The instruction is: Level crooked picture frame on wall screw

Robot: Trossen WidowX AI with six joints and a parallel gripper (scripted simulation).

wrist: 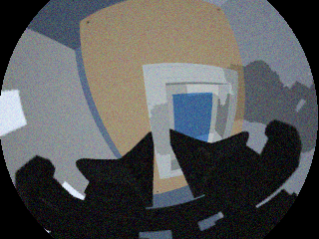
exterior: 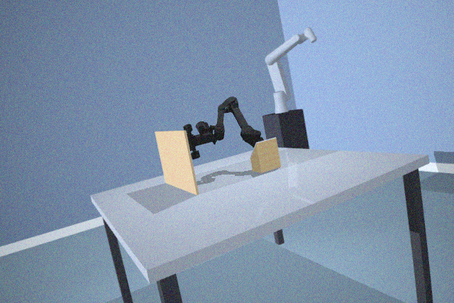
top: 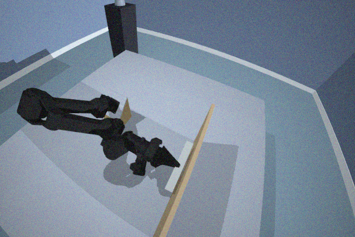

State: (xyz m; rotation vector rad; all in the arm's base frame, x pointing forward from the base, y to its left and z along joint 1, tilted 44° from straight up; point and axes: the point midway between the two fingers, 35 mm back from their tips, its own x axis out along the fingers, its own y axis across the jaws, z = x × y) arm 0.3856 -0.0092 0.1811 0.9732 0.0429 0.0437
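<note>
The picture frame lies 5 cm below my gripper tip, 1 cm to the left of it and 1 cm ahead of it. Also, from my gripper tip: board 7 cm below, 2 cm ahead.
</note>
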